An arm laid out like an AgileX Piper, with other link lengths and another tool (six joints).
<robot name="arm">
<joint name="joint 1" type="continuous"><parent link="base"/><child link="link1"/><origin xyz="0.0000 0.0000 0.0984" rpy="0.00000 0.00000 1.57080"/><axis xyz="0 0 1"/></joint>
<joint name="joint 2" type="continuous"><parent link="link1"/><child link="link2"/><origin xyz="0.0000 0.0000 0.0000" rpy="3.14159 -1.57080 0.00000"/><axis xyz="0 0 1"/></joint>
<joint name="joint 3" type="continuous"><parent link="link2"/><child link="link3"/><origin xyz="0.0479 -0.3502 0.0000" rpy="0.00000 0.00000 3.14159"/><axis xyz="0 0 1"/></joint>
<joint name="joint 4" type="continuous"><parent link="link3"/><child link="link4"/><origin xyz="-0.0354 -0.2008 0.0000" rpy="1.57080 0.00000 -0.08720"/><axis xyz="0 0 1"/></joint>
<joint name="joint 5" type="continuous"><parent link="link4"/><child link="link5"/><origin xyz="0.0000 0.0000 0.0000" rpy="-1.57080 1.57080 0.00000"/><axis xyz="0 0 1"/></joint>
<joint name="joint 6" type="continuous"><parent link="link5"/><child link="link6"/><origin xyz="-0.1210 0.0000 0.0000" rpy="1.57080 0.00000 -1.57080"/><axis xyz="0 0 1"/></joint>
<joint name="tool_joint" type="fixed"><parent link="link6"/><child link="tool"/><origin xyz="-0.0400 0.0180 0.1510" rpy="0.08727 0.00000 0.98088"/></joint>
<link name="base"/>
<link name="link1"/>
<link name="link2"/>
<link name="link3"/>
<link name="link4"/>
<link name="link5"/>
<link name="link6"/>
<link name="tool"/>
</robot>
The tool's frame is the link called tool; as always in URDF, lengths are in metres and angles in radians. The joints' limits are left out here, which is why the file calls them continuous.
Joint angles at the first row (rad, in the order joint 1, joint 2, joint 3, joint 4, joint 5, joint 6):
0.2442 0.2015 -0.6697 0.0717 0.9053 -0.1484
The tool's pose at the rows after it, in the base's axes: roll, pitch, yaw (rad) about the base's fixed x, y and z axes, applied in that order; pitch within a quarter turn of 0, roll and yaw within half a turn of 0; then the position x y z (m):
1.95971 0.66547 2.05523 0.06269 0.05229 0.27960
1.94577 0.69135 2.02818 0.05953 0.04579 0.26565
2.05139 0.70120 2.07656 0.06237 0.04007 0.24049
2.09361 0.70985 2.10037 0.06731 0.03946 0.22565
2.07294 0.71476 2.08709 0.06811 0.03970 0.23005
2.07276 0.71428 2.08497 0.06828 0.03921 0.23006
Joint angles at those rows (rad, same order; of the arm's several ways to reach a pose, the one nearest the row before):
0.2442 0.0576 -0.6386 0.0623 0.9053 -0.1484
0.2442 0.0000 -0.5973 0.0331 0.9053 -0.1484
0.2442 0.0000 -0.5730 0.0000 0.9574 -0.1507
0.2442 0.0000 -0.5290 -0.0106 0.9419 -0.1595
0.2442 0.0000 -0.5289 -0.0106 0.9254 -0.1598
0.2442 0.0000 -0.5288 -0.0128 0.9254 -0.1574

